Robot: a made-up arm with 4 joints.
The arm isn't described. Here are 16 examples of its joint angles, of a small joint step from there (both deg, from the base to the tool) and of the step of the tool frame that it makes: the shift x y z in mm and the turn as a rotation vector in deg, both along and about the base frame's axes.
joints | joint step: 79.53 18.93 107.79 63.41 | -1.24 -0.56 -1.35 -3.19
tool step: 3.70 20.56 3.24 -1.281 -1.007 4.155
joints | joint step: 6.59 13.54 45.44 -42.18 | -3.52 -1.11 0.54 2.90
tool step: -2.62 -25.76 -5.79 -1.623 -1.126 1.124
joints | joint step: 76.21 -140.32 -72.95 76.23 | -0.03 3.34 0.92 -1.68
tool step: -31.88 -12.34 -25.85 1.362 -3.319 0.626
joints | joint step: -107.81 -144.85 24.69 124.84 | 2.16 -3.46 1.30 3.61
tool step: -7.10 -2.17 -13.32 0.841 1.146 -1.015
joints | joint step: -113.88 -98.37 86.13 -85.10 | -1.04 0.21 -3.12 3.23
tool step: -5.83 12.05 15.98 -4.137 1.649 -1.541
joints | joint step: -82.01 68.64 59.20 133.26 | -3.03 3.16 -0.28 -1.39
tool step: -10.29 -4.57 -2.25 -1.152 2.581 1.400
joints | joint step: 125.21 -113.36 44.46 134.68 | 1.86 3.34 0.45 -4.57
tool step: 9.98 13.16 -18.28 3.049 1.728 -1.866
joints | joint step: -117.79 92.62 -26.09 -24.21 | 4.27 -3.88 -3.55 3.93
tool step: 20.88 18.17 -29.26 3.772 1.850 0.791
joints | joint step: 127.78 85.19 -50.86 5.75 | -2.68 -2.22 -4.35 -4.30
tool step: 37.11 42.45 -44.62 -1.978 7.966 1.403
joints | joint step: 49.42 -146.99 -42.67 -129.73 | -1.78 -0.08 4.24 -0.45
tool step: -17.22 32.15 -4.56 -3.637 -2.869 2.782
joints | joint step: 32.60 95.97 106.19 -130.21 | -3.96 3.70 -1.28 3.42
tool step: -17.27 21.90 1.03 0.418 0.061 -0.764
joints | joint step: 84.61 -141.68 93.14 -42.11 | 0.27 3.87 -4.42 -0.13
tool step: -12.79 24.31 -7.69 5.765 -0.460 -0.658
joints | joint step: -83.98 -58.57 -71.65 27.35 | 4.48 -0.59 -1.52 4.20
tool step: -13.84 -38.56 11.12 2.364 -2.359 -6.522
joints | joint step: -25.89 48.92 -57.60 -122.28 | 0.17 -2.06 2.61 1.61
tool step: -9.05 -16.83 8.03 -1.457 2.331 -1.764
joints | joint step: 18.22 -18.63 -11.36 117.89 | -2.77 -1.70 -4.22 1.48
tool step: -12.61 -40.42 16.41 -2.800 1.604 5.744
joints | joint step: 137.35 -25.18 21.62 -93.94 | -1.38 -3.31 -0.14 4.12
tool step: -24.08 2.30 -15.01 -1.510 0.248 -0.174
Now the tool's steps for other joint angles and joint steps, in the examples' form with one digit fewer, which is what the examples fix.
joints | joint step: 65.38 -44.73 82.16 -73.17 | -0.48 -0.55 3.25 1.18
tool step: 17.5 -3.7 -5.0 -1.39 -0.14 -3.08
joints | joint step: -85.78 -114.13 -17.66 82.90 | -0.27 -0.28 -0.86 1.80
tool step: -7.5 3.6 -5.5 0.74 -0.08 -1.22
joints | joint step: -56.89 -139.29 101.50 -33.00 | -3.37 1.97 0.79 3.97
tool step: 21.9 13.8 -6.7 -2.55 4.97 2.91
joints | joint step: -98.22 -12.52 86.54 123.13 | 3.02 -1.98 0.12 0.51
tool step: 5.8 8.6 6.3 1.59 -1.50 -0.44
